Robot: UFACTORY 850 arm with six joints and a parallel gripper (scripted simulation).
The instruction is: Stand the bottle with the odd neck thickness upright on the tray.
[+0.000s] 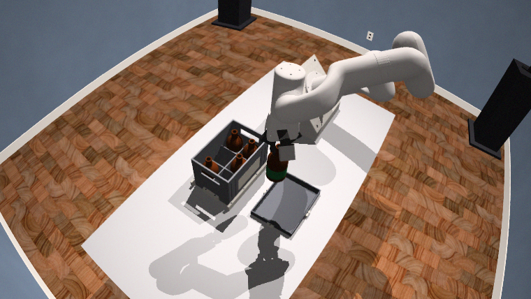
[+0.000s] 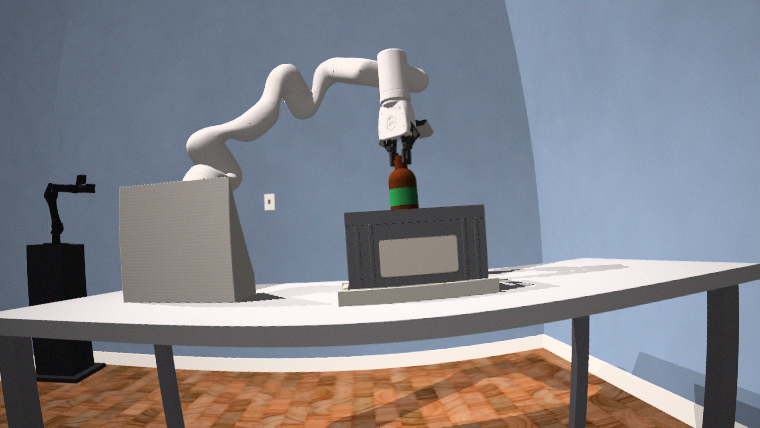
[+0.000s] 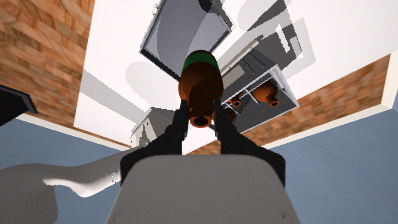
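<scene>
Now: hand 70 mm above the bottle. Round my hand: dark grey crate (250 mm below, 210 mm to the right, 40 mm behind); dark tray (320 mm below, 60 mm to the left, 20 mm behind).
</scene>
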